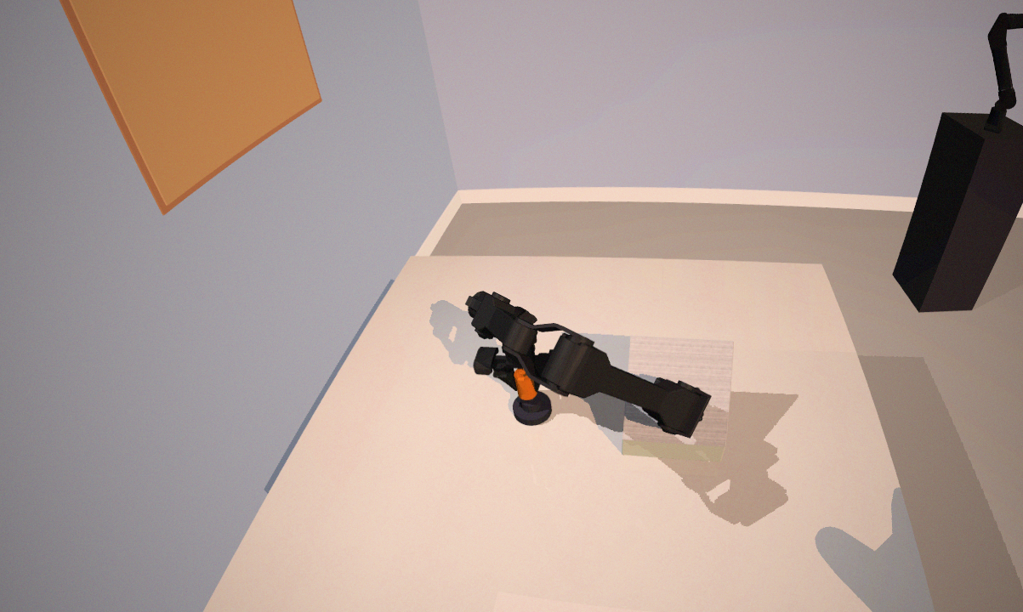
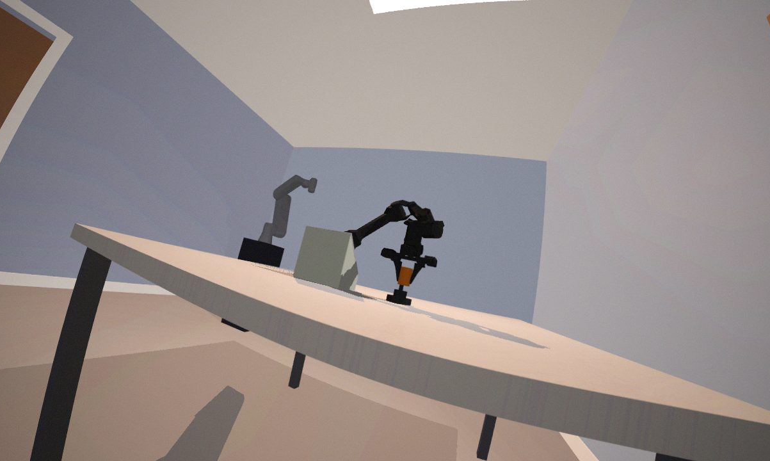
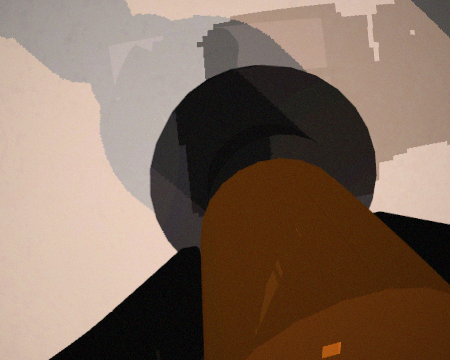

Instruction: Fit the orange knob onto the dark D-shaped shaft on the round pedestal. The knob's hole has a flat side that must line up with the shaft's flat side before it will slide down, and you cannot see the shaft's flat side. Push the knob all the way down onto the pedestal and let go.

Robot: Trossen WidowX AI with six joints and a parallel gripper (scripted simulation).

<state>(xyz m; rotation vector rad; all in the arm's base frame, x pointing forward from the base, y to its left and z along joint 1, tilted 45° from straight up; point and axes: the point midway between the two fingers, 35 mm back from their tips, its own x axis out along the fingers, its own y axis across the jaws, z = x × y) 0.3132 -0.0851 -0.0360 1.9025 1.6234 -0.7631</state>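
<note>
Right now my gripper tip is 2 cm below the orange knob. Also, from my gripper tip: pedestal (4 cm below, 1 cm behind).
</note>
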